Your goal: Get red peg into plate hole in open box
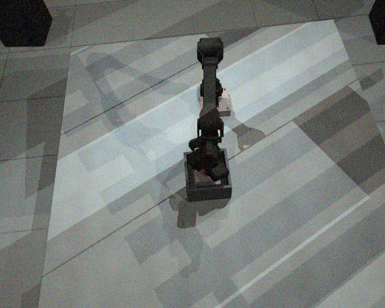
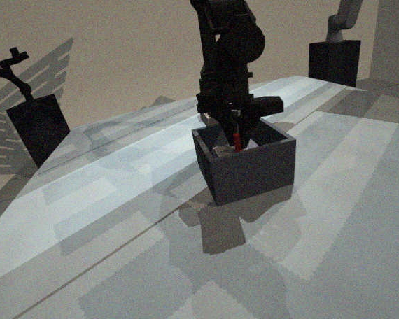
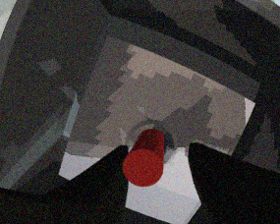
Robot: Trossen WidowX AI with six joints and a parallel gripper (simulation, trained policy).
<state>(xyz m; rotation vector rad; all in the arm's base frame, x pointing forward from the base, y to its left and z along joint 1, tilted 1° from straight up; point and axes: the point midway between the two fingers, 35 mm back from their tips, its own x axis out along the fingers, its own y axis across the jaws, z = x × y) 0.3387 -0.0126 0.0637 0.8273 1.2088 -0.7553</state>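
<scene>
The red peg is 10 mm ahead of my gripper tip and 10 mm below it. Also, from my gripper tip: box: 40 mm below.
</scene>
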